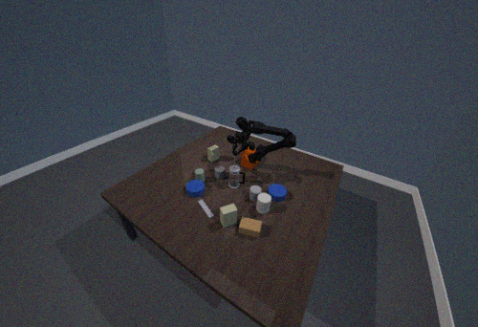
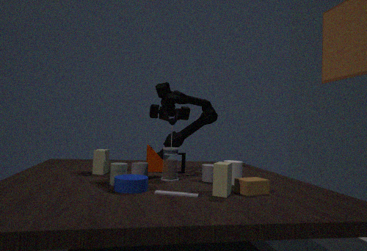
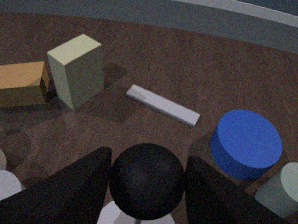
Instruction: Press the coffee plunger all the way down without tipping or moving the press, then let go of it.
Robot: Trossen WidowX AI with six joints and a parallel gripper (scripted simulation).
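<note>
My gripper tip is now 13 cm above the glass coffee press, 1 cm to the right of it and 1 cm past it. From my gripper tip the other things lie so: white bar (27 cm ahead, 26 cm below); tan block (29 cm to the left, 24 cm below, 22 cm ahead).
</note>
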